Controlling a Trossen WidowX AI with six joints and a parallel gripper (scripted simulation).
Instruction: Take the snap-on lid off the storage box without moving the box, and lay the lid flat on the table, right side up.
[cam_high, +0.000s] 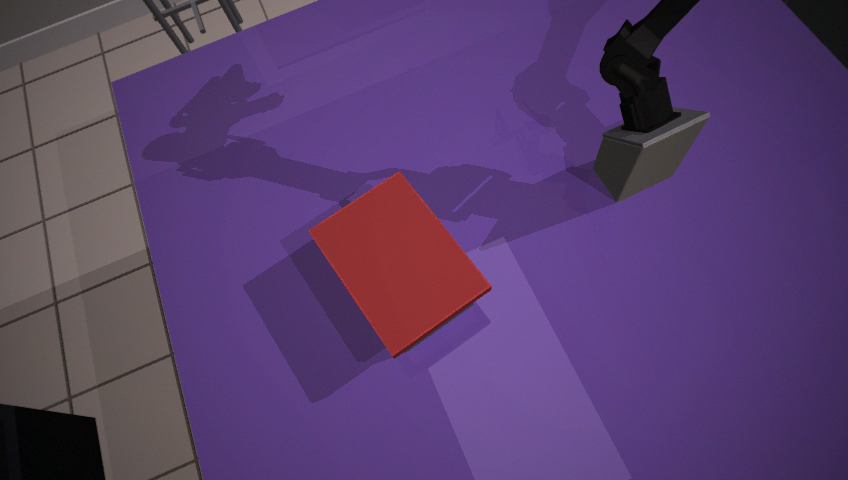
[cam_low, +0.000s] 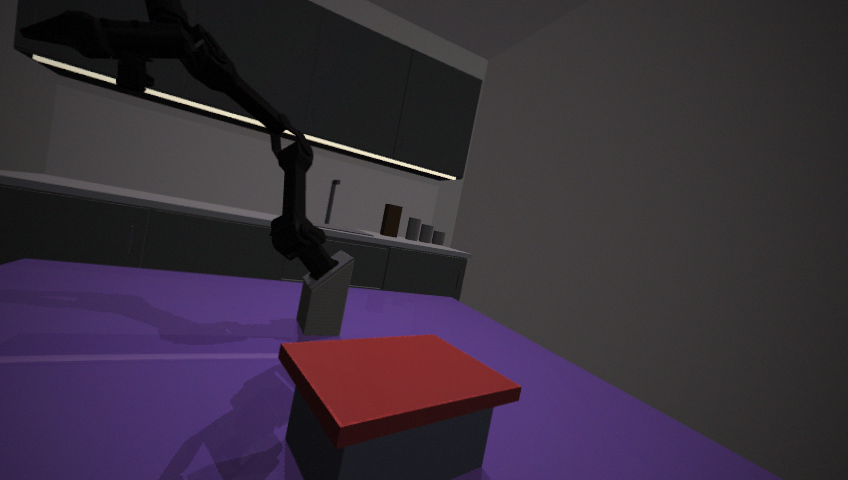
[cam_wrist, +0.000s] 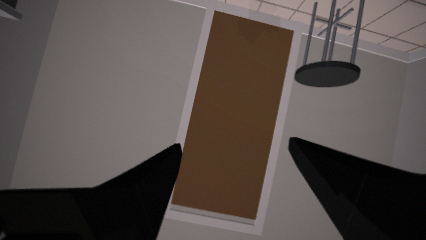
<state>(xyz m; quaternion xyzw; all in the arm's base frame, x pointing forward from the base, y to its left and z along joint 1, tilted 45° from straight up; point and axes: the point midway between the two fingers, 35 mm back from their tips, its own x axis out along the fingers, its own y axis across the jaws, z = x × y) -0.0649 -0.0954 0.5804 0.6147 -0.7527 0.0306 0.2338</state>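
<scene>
Right now my gripper tip is 540 mm short of the red lid, 480 mm to the right of it and 360 mm above it. Also, from my gripper tip: dark grey storage box (540 mm ahead, 480 mm to the left, 410 mm below).
</scene>
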